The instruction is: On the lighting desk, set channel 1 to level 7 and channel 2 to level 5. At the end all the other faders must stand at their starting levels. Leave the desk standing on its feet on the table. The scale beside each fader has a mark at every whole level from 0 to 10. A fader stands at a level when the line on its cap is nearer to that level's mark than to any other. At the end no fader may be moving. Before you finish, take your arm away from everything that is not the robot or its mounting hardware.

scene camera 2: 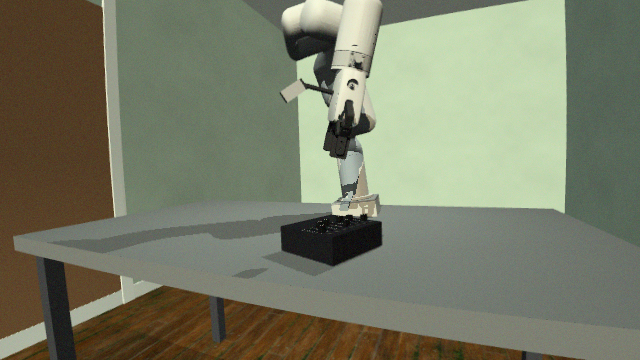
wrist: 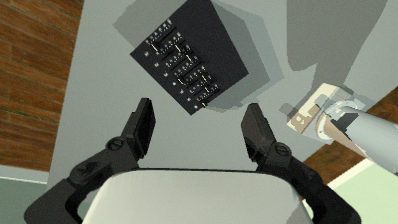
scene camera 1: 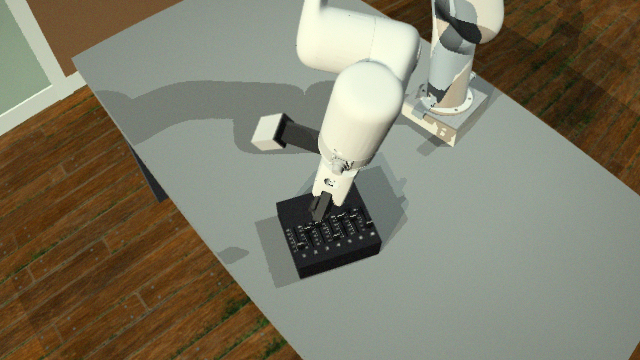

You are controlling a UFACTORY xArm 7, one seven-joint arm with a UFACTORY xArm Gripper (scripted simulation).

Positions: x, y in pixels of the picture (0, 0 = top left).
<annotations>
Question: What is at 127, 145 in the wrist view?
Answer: The gripper.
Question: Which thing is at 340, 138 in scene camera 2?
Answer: The gripper.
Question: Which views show the gripper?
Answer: Scene camera 2, the wrist view and scene camera 1: all of them.
</annotations>
